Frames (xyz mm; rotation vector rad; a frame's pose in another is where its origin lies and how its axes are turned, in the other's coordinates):
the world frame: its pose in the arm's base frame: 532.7 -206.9 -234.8 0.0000 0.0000 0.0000
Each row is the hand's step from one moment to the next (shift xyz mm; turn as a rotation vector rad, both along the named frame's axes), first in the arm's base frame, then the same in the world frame.
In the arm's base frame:
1: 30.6 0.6 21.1 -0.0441 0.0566 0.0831
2: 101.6 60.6 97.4 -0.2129 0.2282 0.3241
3: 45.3 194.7 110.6 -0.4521 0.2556 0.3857
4: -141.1 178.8 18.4 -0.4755 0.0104 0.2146
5: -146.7 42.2 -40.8 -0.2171 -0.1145 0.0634
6: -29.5 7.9 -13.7 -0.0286 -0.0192 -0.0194
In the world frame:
1: 30.6 0.6 21.1 -0.0441 0.0566 0.0831
2: 101.6 60.6 97.4 -0.2129 0.2282 0.3241
3: 45.3 194.7 110.6 -0.4521 0.2556 0.3857
4: -141.1 178.8 18.4 -0.4755 0.0104 0.2146
5: -146.7 42.2 -40.8 -0.2171 -0.1145 0.0634
6: -29.5 7.9 -13.7 -0.0286 -0.0192 -0.0194

